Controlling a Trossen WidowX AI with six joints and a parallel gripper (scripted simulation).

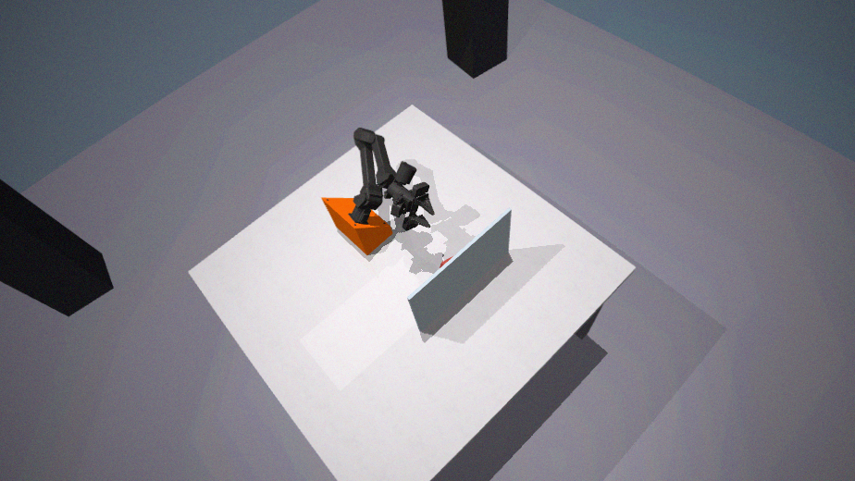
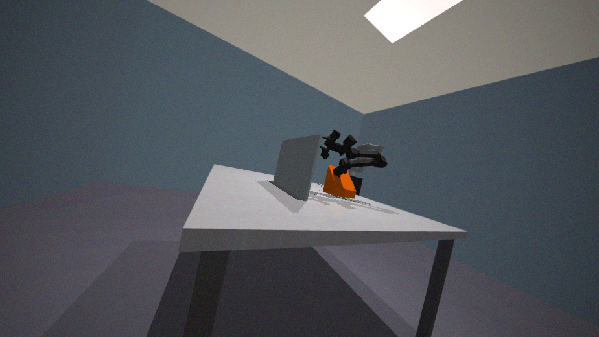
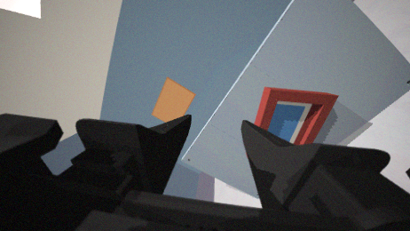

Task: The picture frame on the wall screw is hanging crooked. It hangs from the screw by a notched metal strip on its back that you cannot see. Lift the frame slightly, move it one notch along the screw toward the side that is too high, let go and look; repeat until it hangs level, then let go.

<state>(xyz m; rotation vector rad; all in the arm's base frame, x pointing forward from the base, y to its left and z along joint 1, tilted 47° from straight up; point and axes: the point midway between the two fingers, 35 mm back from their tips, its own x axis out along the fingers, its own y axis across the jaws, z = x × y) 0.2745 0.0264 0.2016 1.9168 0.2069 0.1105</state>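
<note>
My gripper tip is now 13 cm short of the picture frame and 17 cm above it. Also, from my gripper tip: wall panel: 14 cm ahead, 1 cm to the left, 17 cm below.
</note>
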